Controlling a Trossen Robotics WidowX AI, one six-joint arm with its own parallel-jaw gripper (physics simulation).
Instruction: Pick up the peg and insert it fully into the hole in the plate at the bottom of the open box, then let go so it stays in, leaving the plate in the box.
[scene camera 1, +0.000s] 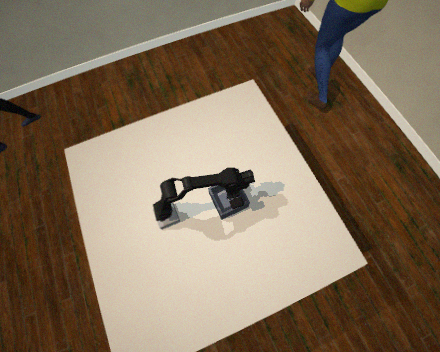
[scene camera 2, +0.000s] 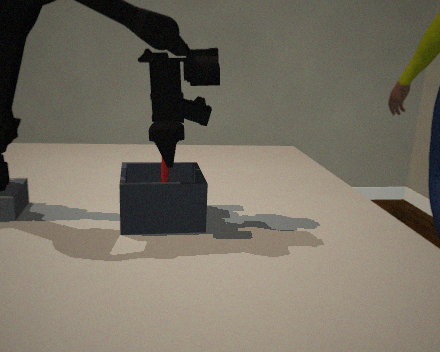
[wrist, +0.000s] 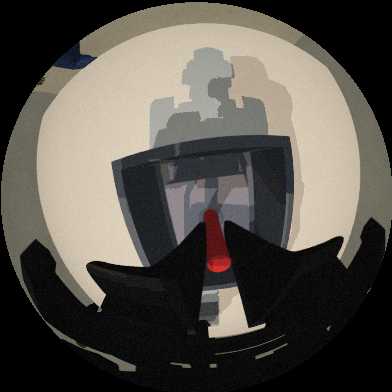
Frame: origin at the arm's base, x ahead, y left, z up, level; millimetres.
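Seen in the pictures: gripper, fingertip midpoint: (scene camera 1: 231, 193) (scene camera 2: 170, 166) (wrist: 214, 226); arm's base, link origin: (scene camera 1: 163, 213).
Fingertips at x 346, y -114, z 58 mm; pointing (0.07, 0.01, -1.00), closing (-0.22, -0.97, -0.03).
Offsets run from my fingertips to a thing's top centre. Level surfaces: height alone.
The red peg {dx -10, dy +2, dz +30 mm} (scene camera 2: 165, 175) (wrist: 217, 245) stands nearly upright between the fingers. My gripper (scene camera 2: 170, 164) (wrist: 214, 226) is shut on it, with the fingertips near the rim of the open dark box {dx -16, dy +4, dz -13 mm} (scene camera 1: 216, 203) (scene camera 2: 162, 207) (wrist: 200, 146). The peg's lower part is inside the box. The grey plate (wrist: 235, 192) lies at the box bottom. In the wrist view the peg's lower end overlaps the hole area, and a bit of dark ring shows beside it. How deep the peg's end sits is hidden. In scene camera 1 the arm hides the peg.
The box's walls stand on all sides of the peg. The arm's base (scene camera 1: 169, 221) stands on the pale table top {dz -110 mm} (scene camera 1: 150, 285) to the left of the box. Shadows of the arm fall beside the box. A person (scene camera 1: 327, 55) stands on the wooden floor beyond the table.
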